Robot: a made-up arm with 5 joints. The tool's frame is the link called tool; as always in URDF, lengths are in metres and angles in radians. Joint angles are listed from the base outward.
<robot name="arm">
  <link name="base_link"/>
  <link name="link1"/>
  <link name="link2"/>
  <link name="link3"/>
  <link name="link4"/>
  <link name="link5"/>
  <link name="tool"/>
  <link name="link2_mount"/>
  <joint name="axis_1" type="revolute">
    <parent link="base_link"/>
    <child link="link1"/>
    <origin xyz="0 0 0.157"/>
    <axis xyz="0 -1 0"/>
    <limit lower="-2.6" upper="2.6"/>
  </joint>
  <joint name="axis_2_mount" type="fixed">
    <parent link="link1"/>
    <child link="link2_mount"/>
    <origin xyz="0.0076 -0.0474 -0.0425"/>
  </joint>
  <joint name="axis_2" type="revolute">
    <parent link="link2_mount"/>
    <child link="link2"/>
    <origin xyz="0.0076 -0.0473 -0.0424"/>
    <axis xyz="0 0 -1"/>
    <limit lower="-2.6" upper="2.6"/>
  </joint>
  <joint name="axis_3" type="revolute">
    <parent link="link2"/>
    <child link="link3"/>
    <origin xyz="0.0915 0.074 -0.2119"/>
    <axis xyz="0 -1 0"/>
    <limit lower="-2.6" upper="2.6"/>
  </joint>
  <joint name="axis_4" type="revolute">
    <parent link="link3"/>
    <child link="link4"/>
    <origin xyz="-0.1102 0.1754 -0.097"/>
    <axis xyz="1 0 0"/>
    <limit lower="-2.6" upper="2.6"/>
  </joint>
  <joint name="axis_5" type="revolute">
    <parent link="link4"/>
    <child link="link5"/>
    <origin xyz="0.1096 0 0.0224"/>
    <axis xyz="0 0 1"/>
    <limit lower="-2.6" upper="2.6"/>
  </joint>
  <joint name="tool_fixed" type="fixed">
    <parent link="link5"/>
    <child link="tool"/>
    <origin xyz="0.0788 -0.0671 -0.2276"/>
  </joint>
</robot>
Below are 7 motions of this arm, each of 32 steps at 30 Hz.
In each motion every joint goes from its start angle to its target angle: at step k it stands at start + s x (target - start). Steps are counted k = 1, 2, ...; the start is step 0. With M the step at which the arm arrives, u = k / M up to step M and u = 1 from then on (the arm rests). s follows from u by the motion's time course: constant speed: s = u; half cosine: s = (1 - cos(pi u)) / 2; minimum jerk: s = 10 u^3 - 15 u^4 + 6 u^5.
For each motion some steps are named. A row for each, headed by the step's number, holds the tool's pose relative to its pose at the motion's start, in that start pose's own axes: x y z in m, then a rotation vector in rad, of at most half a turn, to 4 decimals.
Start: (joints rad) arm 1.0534 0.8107 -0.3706 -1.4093 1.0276
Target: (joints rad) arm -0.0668 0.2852 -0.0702 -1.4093 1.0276
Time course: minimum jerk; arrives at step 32
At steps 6, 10, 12, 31, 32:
6: 0.0012 0.0164 -0.0178 -0.0289 0.0359 0.0248
10: -0.0016 0.0610 -0.0654 -0.1069 0.1258 0.0973
12: -0.0090 0.0934 -0.0993 -0.1632 0.1849 0.1551
31: -0.2035 0.3147 -0.3057 -0.5213 0.4606 0.7227
32: -0.2036 0.3148 -0.3058 -0.5214 0.4607 0.7230

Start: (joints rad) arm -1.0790 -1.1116 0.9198 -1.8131 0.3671
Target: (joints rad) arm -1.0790 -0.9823 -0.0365 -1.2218 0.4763
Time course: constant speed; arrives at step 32
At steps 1, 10, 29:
1: 0.0023 0.0069 -0.0005 0.0127 -0.0097 0.0331
10: 0.0084 0.0724 -0.0035 0.1380 -0.0729 0.3341
29: -0.0667 0.1920 0.0012 0.4629 -0.0614 0.9674

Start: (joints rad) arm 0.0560 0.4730 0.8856 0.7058 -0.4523
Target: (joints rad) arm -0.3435 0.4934 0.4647 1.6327 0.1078
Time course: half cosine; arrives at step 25
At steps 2, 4, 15, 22, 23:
2: -0.0056 -0.0003 -0.0006 0.0067 0.0149 0.0023
4: -0.0219 -0.0011 -0.0018 0.0273 0.0578 0.0082
15: -0.2101 0.0184 0.0402 0.3855 0.4517 -0.0386
22: -0.2709 0.0439 0.0937 0.6018 0.5123 -0.1436
23: -0.2735 0.0456 0.0974 0.6149 0.5123 -0.1516

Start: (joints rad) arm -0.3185 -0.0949 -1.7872 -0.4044 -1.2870
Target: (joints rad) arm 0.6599 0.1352 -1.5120 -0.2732 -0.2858
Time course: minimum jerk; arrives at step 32
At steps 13, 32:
13: 0.0529 0.0545 0.0880 0.3938 -0.0566 0.1658
32: 0.1290 0.0072 0.3634 1.0854 -0.6175 0.4869

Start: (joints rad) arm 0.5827 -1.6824 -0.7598 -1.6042 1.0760
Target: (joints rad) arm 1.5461 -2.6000 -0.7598 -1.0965 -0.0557
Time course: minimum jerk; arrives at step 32
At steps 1, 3, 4, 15, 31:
1: 0.0000 0.0000 -0.0001 -0.0001 0.0002 -0.0003
3: 0.0006 0.0003 -0.0025 -0.0028 0.0051 -0.0073
4: 0.0013 0.0007 -0.0056 -0.0065 0.0114 -0.0163
15: 0.0019 0.0430 -0.1616 -0.2346 0.2570 -0.3632
31: -0.1169 0.1521 -0.3589 -0.5668 0.4100 -0.5750

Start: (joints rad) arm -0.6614 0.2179 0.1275 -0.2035 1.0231
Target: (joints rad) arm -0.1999 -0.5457 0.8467 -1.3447 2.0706
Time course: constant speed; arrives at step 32
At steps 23, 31, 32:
23: 0.0800 -0.1072 0.1966 -1.1009 0.3881 0.6121
31: 0.0663 -0.1192 0.2708 -1.3666 0.6087 0.5696
32: 0.0629 -0.1198 0.2791 -1.3920 0.6358 0.5563

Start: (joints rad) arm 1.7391 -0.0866 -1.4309 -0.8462 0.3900
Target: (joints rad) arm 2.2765 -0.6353 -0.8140 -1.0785 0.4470
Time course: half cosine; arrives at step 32
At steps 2, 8, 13, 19, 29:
2: 0.0008 -0.0032 0.0011 -0.0098 -0.0041 -0.0076
8: 0.0095 -0.0484 0.0188 -0.1495 -0.0605 -0.1164
13: 0.0108 -0.1161 0.0549 -0.3612 -0.1378 -0.2864
19: -0.0115 -0.2002 0.1191 -0.6535 -0.2276 -0.5301
29: -0.0665 -0.2700 0.2029 -0.9850 -0.3042 -0.8164

